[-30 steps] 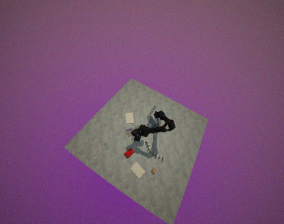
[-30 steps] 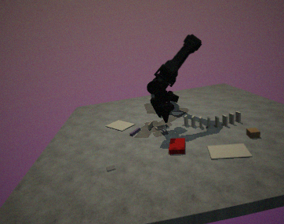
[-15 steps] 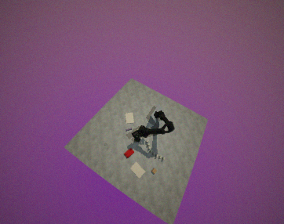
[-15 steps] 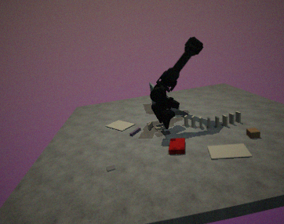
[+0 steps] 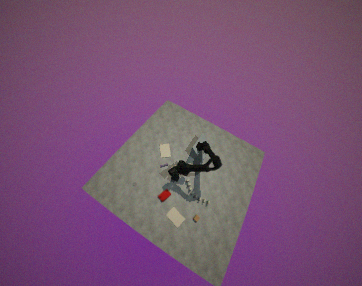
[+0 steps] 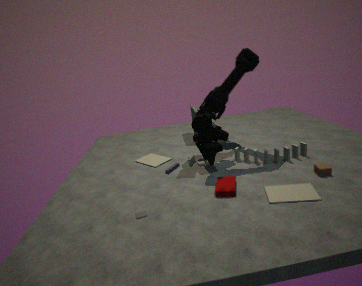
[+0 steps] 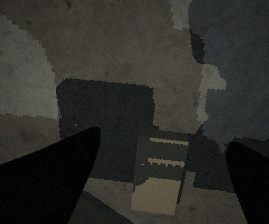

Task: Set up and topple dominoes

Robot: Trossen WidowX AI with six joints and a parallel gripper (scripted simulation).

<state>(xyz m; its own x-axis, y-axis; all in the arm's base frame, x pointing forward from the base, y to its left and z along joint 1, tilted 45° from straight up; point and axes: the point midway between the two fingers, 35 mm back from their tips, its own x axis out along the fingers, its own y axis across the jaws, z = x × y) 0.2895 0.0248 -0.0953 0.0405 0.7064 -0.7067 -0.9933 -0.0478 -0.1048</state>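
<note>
Now: the flat grey piece 28 cm ahead of my gripper tip and 27 cm to the right of it. The rest, counted from my gripper tip: purple piece (15 cm to the right, 1 cm above); then red block (23 cm ahead, 1 cm above); then pale flat sheet (14 cm behind, 22 cm to the right).
</note>
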